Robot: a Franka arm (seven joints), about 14 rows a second.
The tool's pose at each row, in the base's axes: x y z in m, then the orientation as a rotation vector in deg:
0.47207 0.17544 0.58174 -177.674 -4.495 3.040
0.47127 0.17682 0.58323 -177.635 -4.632 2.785
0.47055 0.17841 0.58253 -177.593 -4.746 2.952
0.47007 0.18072 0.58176 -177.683 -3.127 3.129
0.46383 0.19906 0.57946 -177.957 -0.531 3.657
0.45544 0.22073 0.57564 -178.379 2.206 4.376
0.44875 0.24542 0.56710 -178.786 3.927 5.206
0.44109 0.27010 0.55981 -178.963 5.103 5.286
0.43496 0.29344 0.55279 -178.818 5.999 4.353
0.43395 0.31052 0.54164 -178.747 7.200 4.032
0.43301 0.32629 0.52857 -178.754 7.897 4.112
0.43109 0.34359 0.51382 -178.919 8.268 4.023
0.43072 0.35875 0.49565 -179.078 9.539 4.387
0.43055 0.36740 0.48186 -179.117 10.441 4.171
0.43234 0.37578 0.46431 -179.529 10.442 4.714
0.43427 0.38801 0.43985 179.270 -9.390 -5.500
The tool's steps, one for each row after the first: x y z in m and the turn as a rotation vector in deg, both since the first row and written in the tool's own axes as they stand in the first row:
-0.00078 -0.00148 -0.00141 0.034 0.163 -0.093
-0.00139 -0.00307 -0.00062 0.072 0.055 -0.165
-0.00173 -0.00537 0.00025 0.035 -0.040 0.882
-0.00694 -0.02389 0.00347 -0.185 -0.350 2.567
-0.01408 -0.04578 0.00841 -0.594 -0.783 4.341
-0.01921 -0.07041 0.01812 -1.020 -1.298 5.457
-0.02535 -0.09513 0.02661 -1.215 -1.336 6.211
-0.03004 -0.11845 0.03473 -1.078 -0.727 6.774
-0.02980 -0.13510 0.04655 -1.035 -0.506 7.540
-0.02950 -0.15036 0.06024 -1.064 -0.550 7.987
-0.03004 -0.16713 0.07570 -1.241 -0.490 8.221
-0.02903 -0.18155 0.09444 -1.452 -0.711 9.036
-0.02830 -0.18964 0.10855 -1.529 -0.563 9.608
-0.02550 -0.19722 0.12633 -1.945 -0.914 9.607
-0.02214 -0.20835 0.15116 -2.450 -1.446 8.965

